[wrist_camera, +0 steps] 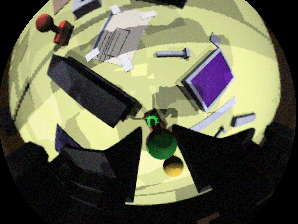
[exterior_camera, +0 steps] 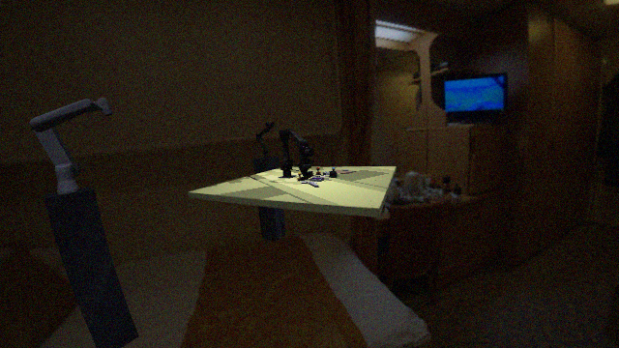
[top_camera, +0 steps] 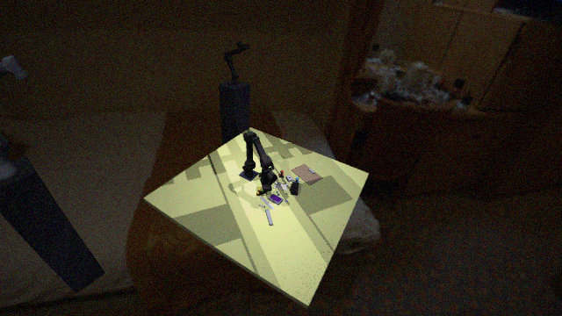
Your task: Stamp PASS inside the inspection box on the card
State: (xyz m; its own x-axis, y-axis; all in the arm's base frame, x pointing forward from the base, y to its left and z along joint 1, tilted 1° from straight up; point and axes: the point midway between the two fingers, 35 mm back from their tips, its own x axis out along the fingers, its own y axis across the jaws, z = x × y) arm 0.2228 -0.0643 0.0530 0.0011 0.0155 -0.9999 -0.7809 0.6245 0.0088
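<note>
Right now the purple ink pad is 110 mm ahead of my gripper tip, 20 mm below it and 10 mm to the right of it. Round my gripper tip: white card: 140 mm to the left, 50 mm ahead, 30 mm below; then long black block: 110 mm to the left, 30 mm behind, 10 mm below; then green-topped stamp: right at my gripper tip.
</note>
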